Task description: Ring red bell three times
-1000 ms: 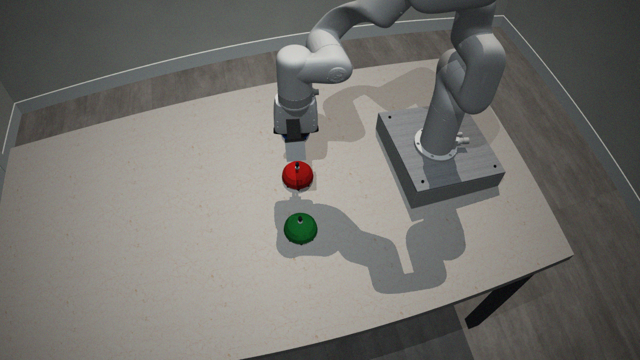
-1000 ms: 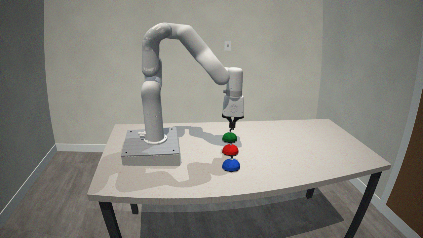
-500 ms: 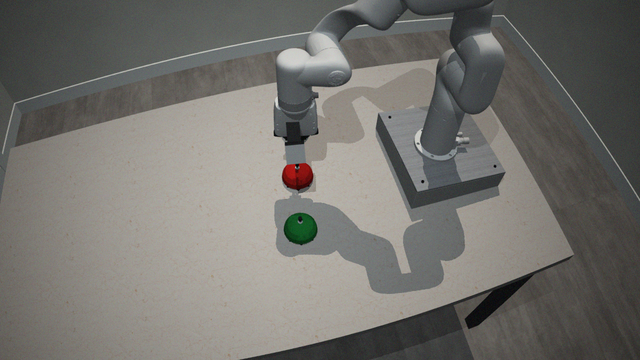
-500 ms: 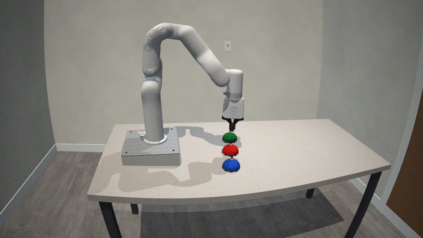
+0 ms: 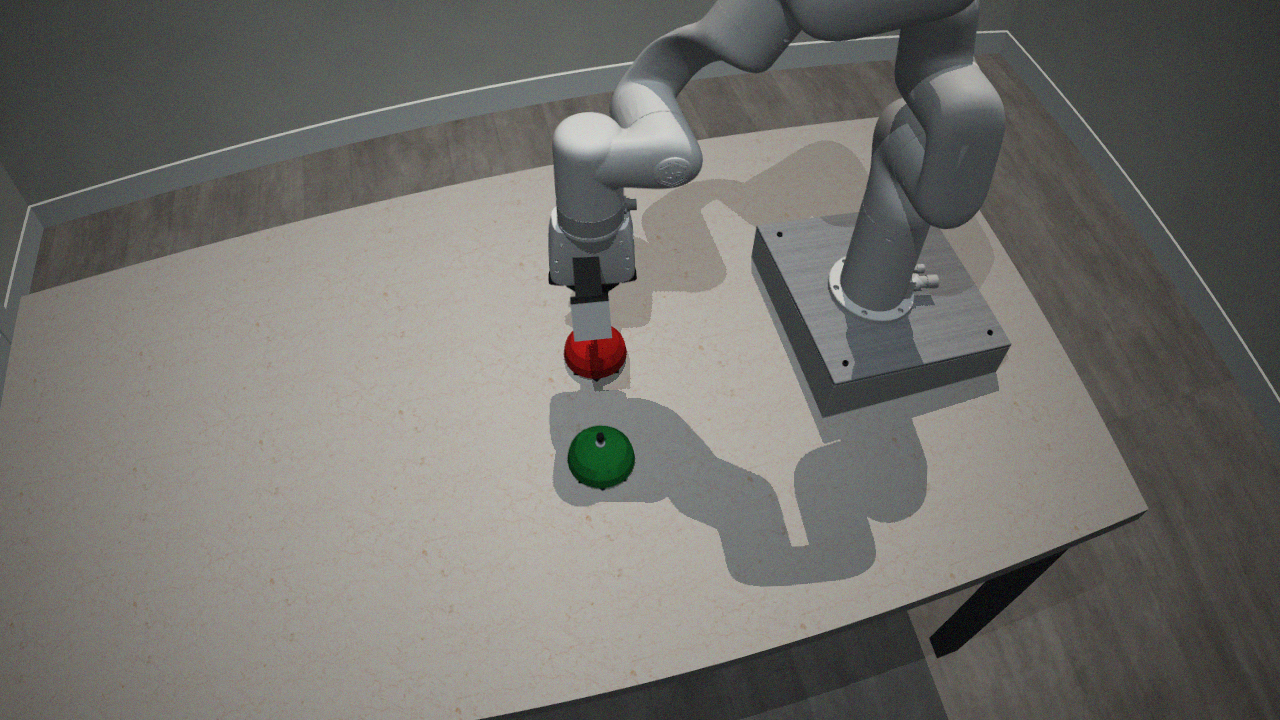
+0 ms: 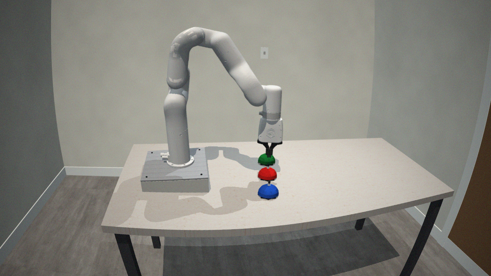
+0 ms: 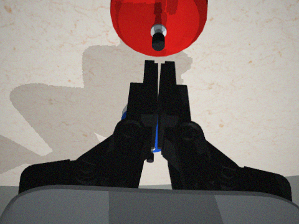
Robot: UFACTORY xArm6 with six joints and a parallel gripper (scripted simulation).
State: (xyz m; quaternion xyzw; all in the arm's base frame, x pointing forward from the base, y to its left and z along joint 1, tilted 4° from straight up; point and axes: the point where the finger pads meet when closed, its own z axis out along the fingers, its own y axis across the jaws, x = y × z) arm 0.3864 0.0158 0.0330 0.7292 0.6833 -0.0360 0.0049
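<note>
The red bell lies 8 cm below my hand. From my hand the other things lie so: blue bell 16 cm to the right, 8 cm below, 1 cm behind; green bell 16 cm to the left, 8 cm below, 1 cm ahead.
</note>
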